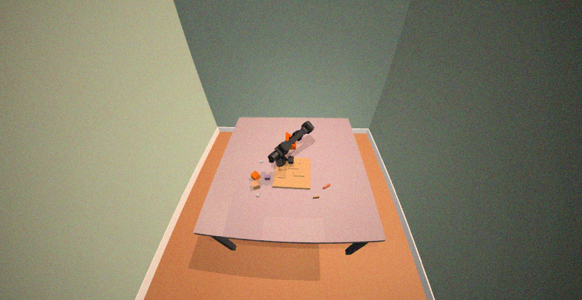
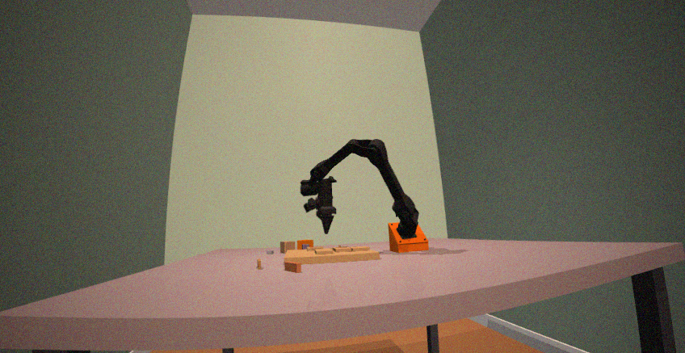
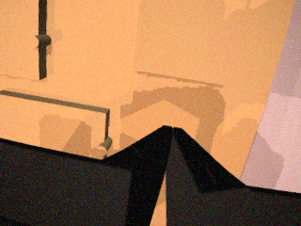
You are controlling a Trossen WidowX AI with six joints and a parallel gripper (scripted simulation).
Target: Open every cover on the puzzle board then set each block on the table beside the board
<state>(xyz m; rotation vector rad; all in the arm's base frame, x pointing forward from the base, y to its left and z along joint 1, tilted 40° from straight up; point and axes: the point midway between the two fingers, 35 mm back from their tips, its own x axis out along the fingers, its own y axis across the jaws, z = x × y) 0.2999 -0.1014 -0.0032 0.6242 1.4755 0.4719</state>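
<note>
Now: the purple piece 7 cm ahead of my gripper tip, 12 cm to the right of it and 6 cm below it. The rest, counted from my gripper tip: grey block: 11 cm behind, 19 cm to the right, 8 cm below; then tan cube: 14 cm ahead, 20 cm to the right, 6 cm below; then orange block: 6 cm ahead, 22 cm to the right, 6 cm below.
</note>
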